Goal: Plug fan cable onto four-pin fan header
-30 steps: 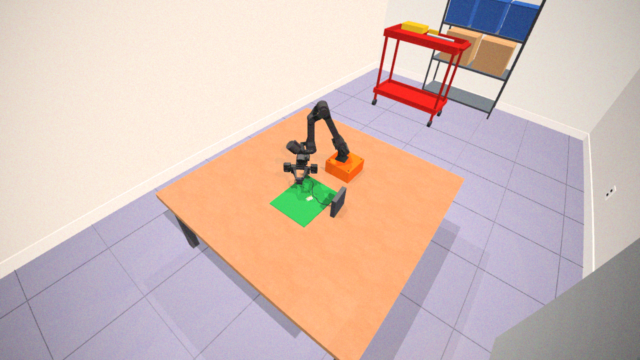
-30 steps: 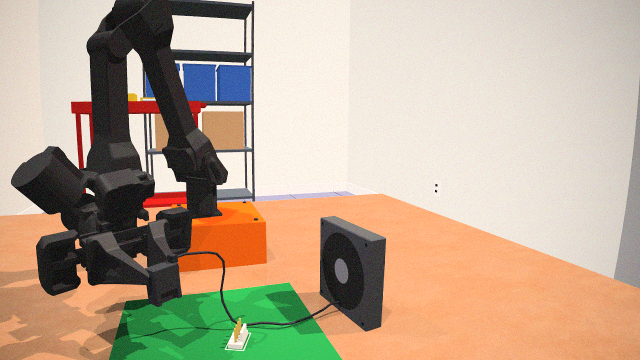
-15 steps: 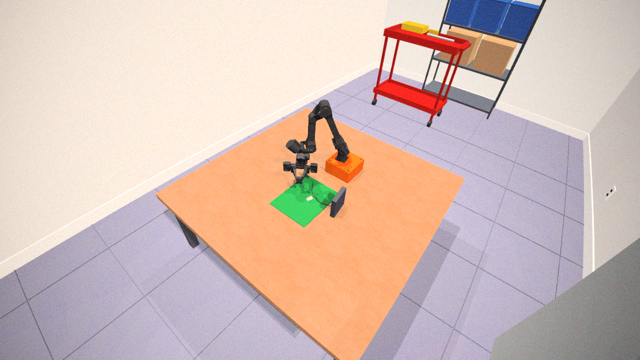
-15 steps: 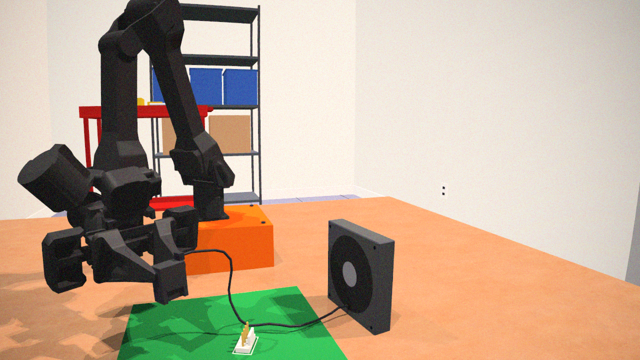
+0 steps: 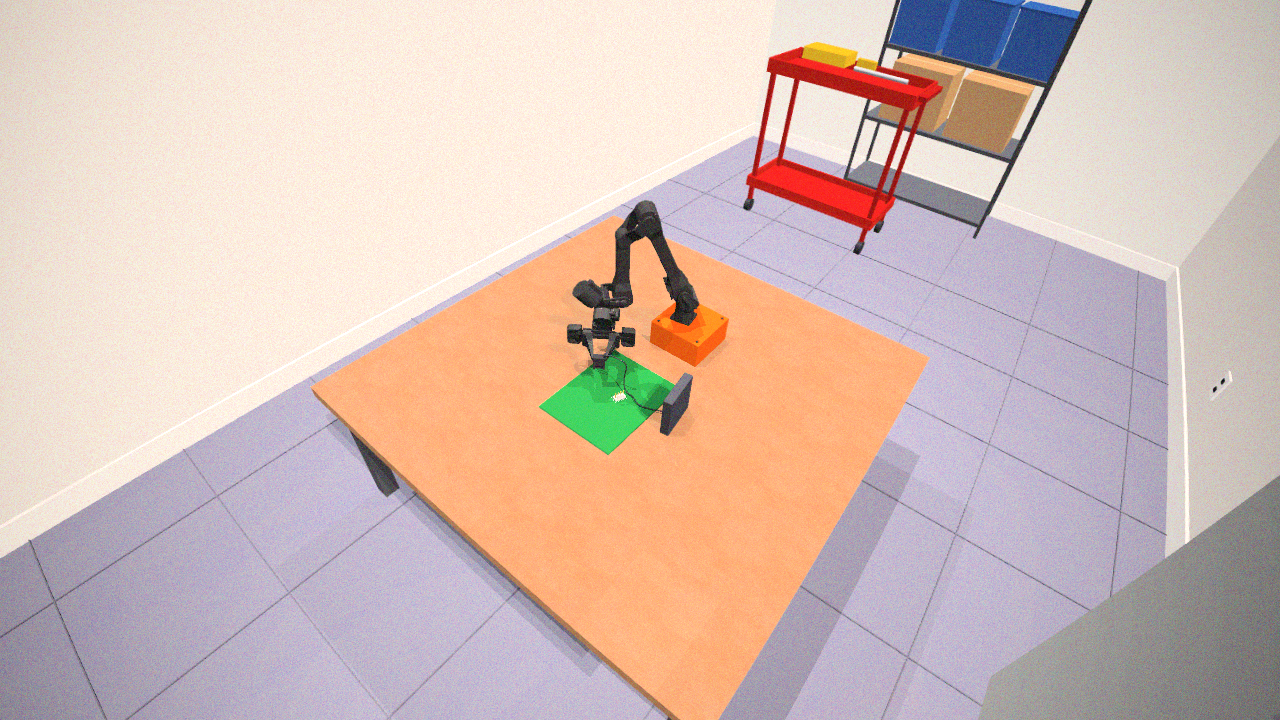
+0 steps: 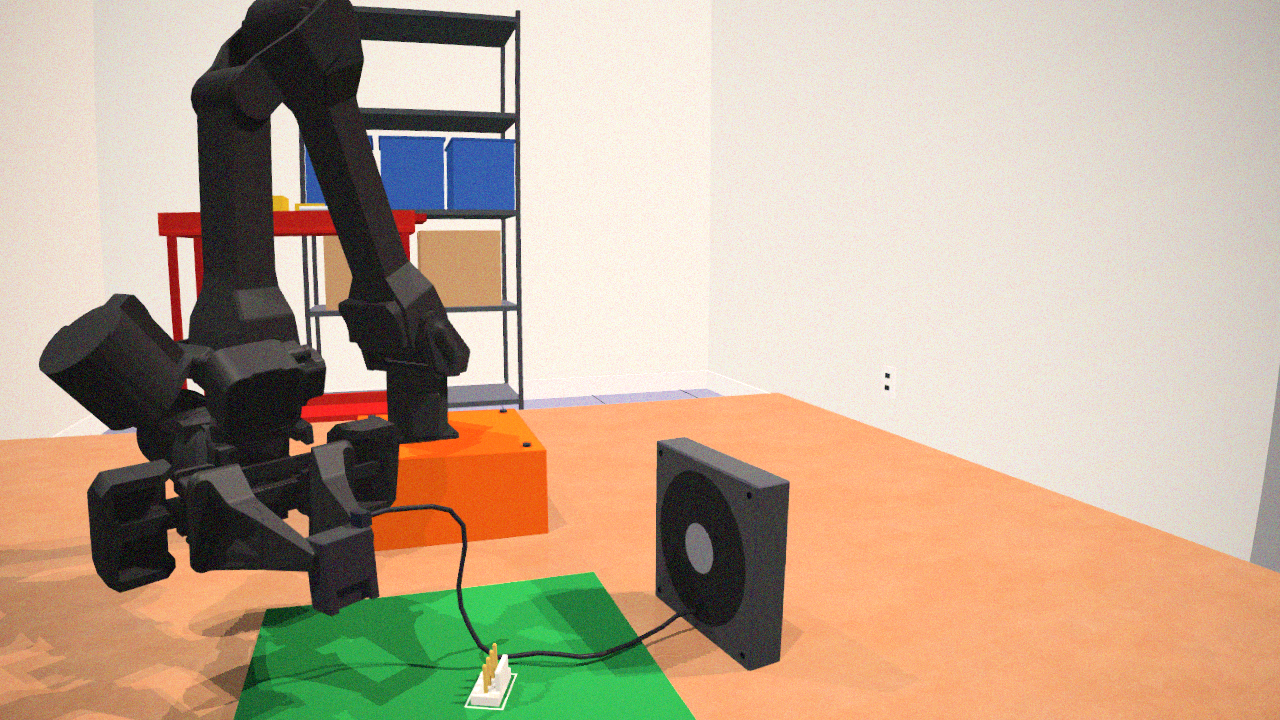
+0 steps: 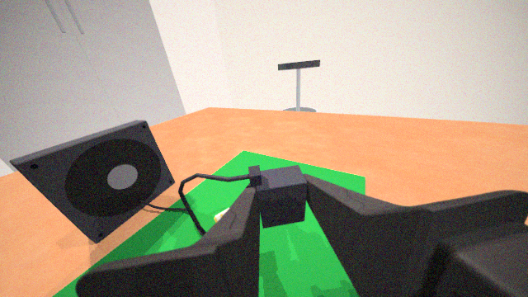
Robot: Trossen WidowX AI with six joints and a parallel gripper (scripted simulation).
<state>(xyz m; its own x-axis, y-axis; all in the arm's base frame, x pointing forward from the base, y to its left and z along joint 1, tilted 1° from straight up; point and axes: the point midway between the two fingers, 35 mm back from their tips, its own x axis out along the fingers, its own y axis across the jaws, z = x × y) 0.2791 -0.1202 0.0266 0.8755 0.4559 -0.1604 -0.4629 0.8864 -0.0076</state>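
The green board is 20 mm ahead of my gripper tip, 50 mm to the left of it and 110 mm below it. From my gripper tip the other things lie so: black fan (220 mm to the left, 40 mm below); black fan plug (10 mm below); white four-pin header (10 mm ahead, 70 mm to the left, 100 mm below).
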